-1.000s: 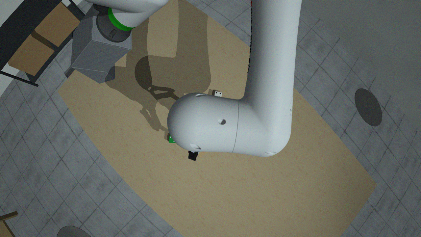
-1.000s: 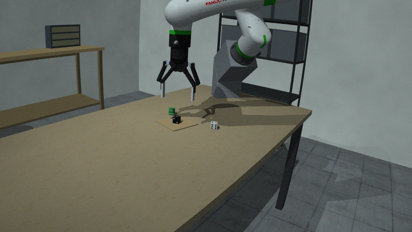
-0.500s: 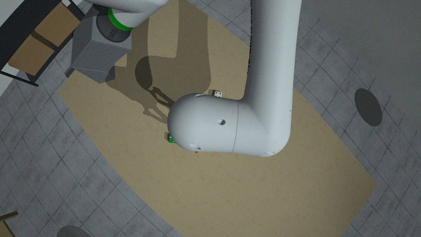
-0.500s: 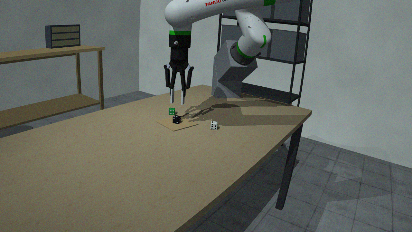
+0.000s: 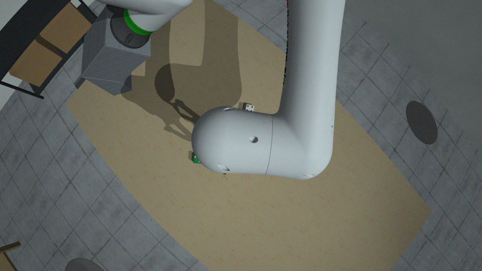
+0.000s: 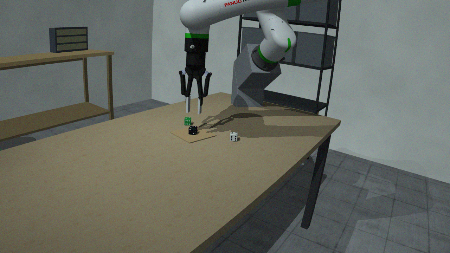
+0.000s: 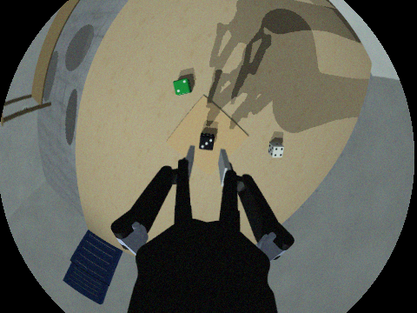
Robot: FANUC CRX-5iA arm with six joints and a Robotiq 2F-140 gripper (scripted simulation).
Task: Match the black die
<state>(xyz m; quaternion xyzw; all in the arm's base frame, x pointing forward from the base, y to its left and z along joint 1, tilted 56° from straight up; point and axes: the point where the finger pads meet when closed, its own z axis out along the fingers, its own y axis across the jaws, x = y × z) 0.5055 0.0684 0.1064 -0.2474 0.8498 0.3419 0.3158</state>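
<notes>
Right now my hand is 110 mm above the black die. From my hand the other things lie so: white die (120 mm behind, 130 mm to the left, 110 mm below); green die (40 mm behind, 120 mm to the right, 110 mm below); tan mat (130 mm below).
</notes>
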